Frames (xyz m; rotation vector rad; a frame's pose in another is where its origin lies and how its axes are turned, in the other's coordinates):
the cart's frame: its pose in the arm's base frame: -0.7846 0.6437 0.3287 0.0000 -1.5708 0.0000
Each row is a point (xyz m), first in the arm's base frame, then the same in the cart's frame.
Working: the arm's base frame: its pose in the cart's frame: -0.3287 -0.6437 -0.7846 0.0000 1.5708 0.0000

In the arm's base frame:
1: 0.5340 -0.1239 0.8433
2: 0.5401 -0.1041 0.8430
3: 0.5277 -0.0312 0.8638
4: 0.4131 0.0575 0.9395
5: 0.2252 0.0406 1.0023
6: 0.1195 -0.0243 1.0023
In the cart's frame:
1: 0.5146 -0.7676 -1.3186
2: 0.5143 -0.7478 -1.3247
3: 0.5351 -0.6749 -1.3123
4: 0.6108 -0.5862 -1.1977
5: 0.6736 -0.6031 -1.0098
6: 0.6736 -0.6680 -0.9041

